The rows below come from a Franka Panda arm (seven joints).
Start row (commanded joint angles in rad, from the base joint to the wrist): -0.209 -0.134 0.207 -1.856 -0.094 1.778 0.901
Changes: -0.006 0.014 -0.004 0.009 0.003 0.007 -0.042; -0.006 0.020 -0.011 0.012 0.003 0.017 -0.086; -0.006 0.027 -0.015 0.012 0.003 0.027 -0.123; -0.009 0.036 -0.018 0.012 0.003 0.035 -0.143; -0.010 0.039 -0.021 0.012 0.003 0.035 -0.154; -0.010 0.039 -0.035 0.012 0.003 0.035 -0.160; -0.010 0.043 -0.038 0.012 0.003 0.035 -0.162
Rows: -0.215 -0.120 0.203 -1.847 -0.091 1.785 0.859; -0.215 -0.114 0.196 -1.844 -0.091 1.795 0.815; -0.215 -0.107 0.192 -1.844 -0.091 1.805 0.778; -0.218 -0.098 0.189 -1.844 -0.091 1.813 0.758; -0.219 -0.095 0.186 -1.844 -0.091 1.813 0.747; -0.219 -0.095 0.172 -1.844 -0.091 1.813 0.741; -0.219 -0.091 0.169 -1.844 -0.091 1.813 0.739
